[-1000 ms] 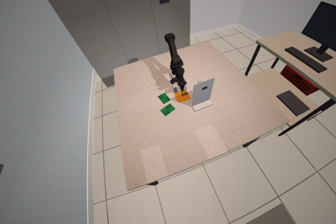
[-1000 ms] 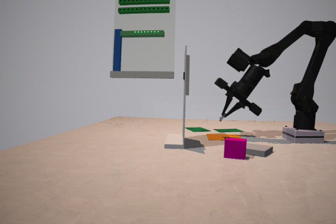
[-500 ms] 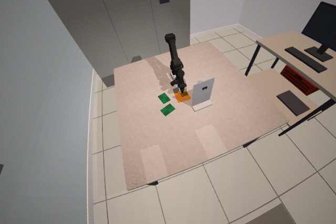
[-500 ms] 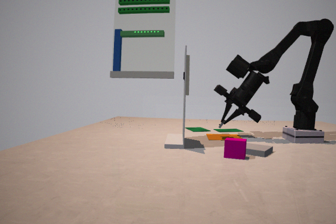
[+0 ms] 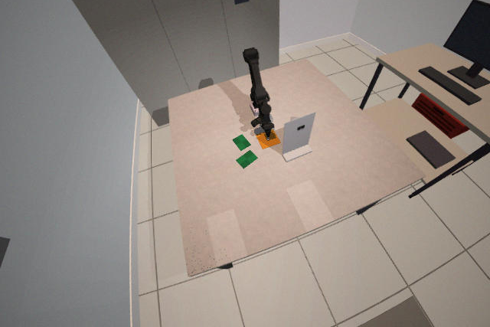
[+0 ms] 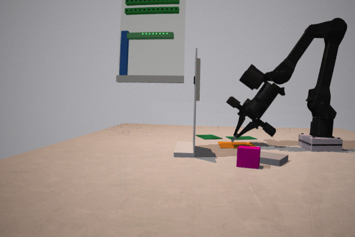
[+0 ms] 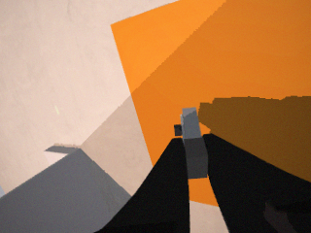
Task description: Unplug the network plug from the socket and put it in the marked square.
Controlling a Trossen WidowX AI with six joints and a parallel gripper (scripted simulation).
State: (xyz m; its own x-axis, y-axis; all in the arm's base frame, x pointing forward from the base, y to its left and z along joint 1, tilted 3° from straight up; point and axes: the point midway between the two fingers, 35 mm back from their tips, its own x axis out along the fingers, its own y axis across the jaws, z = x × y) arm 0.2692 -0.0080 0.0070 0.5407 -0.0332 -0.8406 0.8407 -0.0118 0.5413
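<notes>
Now: the orange marked square 30 mm below my gripper tip and 10 mm behind it. From my gripper tip the other things lie so: grey network plug (right at my gripper tip); then upright panel (140 mm to the left, 130 mm ahead, 100 mm above); then flat grey block (210 mm to the left, 70 mm behind, 20 mm below).
</notes>
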